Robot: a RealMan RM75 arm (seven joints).
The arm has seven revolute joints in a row. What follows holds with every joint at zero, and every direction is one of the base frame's.
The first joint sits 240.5 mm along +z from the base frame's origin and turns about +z.
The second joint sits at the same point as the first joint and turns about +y.
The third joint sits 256 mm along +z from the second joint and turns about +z.
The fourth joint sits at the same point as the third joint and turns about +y.
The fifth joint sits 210 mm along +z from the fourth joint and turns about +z.
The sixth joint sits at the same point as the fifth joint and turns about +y.
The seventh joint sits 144 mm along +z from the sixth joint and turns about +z.
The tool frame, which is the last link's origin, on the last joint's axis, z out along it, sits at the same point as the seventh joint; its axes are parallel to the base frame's.
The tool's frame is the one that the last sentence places.
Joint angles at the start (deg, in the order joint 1, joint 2, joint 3, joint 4, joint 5, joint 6, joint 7):
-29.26, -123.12, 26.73, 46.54, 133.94, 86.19, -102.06
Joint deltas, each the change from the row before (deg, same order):
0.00, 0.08, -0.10, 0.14, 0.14, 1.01, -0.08
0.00, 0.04, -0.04, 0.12, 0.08, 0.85, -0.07
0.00, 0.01, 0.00, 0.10, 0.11, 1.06, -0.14
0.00, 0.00, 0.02, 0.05, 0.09, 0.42, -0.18
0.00, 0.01, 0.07, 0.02, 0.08, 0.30, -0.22
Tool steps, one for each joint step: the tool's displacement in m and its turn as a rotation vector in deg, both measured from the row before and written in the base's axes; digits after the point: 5 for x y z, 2 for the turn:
0.00105, -0.00159, 0.00061, -0.64, -0.37, -0.30
0.00110, -0.00136, 0.00029, -0.56, -0.34, -0.28
0.00154, -0.00190, -0.00019, -0.81, -0.49, -0.31
0.00056, -0.00081, -0.00014, -0.38, -0.20, -0.01
0.00041, -0.00062, -0.00020, -0.35, -0.14, 0.05

